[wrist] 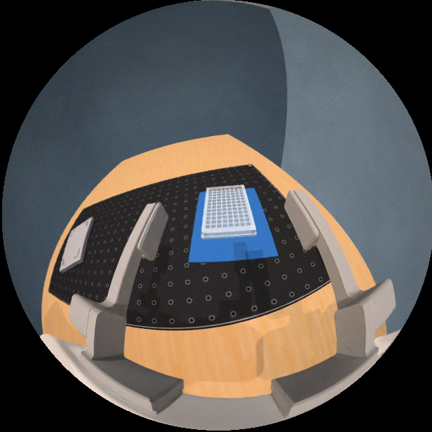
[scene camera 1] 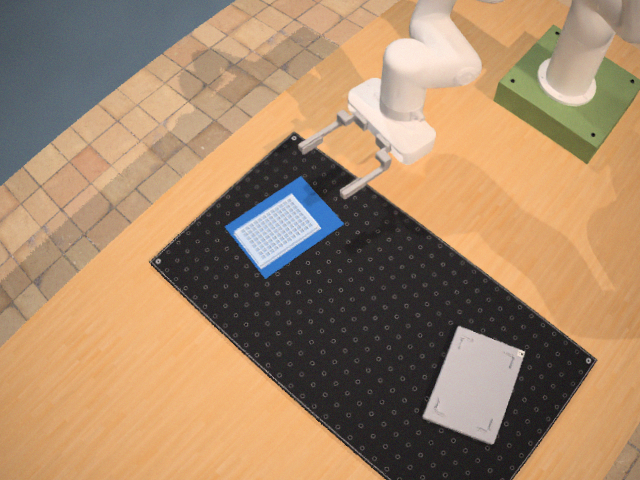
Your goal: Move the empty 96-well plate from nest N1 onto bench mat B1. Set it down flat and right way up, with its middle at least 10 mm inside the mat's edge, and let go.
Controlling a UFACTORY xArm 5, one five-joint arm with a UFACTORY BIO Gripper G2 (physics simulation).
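Pixels of known places: hand, its tool point: (scene camera 1: 331, 165); arm's base, origin of its link: (scene camera 1: 566, 82).
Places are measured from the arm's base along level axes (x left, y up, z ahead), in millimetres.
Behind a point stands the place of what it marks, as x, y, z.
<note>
The clear 96-well plate (scene camera 1: 277, 230) {-335, -34, 569} (wrist: 228, 211) lies flat with its wells facing up on the blue bench mat (scene camera 1: 326, 219) {-276, -47, 502} (wrist: 215, 251). Its whole outline lies inside the mat's edges. The grey nest (scene camera 1: 474, 384) {80, -37, 645} (wrist: 76, 245) stands on the black board with no plate on it. My gripper (scene camera 1: 324, 170) {-291, 52, 456} (wrist: 228, 225) is open with nothing between its fingers. In the scene view it is apart from the plate, towards the robot's base and above the board's edge. In the wrist view the plate shows beyond and between the two fingers.
The black perforated board (scene camera 1: 330, 330) {-166, -49, 675} (wrist: 180, 305) lies under the mat and the nest. The wooden table (scene camera 1: 129, 361) {-430, -62, 895} (wrist: 200, 355) surrounds it. The arm's green base block (scene camera 1: 542, 121) {-12, -31, 101} stands at the upper right in the scene view.
</note>
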